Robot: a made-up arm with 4 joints.
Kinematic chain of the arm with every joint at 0, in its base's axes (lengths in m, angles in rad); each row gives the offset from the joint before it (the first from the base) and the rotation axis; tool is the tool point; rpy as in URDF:
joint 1: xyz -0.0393 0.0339 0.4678 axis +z
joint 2: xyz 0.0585 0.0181 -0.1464 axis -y
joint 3: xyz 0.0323 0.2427 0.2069 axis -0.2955 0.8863 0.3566
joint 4: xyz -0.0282 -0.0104 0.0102 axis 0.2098 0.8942 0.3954
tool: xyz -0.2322 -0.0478 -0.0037 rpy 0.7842 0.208 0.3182
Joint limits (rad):
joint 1: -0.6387..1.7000
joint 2: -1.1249..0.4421
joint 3: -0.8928..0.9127
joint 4: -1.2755..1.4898
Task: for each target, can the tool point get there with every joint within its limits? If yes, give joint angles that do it. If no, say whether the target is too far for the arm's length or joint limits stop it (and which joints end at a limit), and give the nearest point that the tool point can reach.
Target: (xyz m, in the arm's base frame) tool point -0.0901 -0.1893 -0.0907
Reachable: no: joint limits stop it (at a limit: joint 1, joint 2, joint 3) | nearest point -0.2773 -0.1460 0.2971 | short by 0.433 m
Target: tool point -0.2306 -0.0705 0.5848
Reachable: yes | joints 1.1015 0.2375 -0.2155 0.9067
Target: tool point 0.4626 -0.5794 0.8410
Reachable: no: too far | nearest point 0.3718 -0.1062 0.5812 | short by 0.547 m
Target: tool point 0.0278 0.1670 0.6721
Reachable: yes | joints 0.0396 -0.5777 -0.2304 0.8479
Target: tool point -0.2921 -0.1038 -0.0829
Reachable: no: joint limits stop it (at a limit: joint 1, joint 2, joint 3) | nearest point -0.3379 -0.0840 0.2726 | short by 0.359 m
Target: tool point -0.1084 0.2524 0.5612
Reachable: yes | joints -0.1912 -0.2285 0.4435 -0.6080
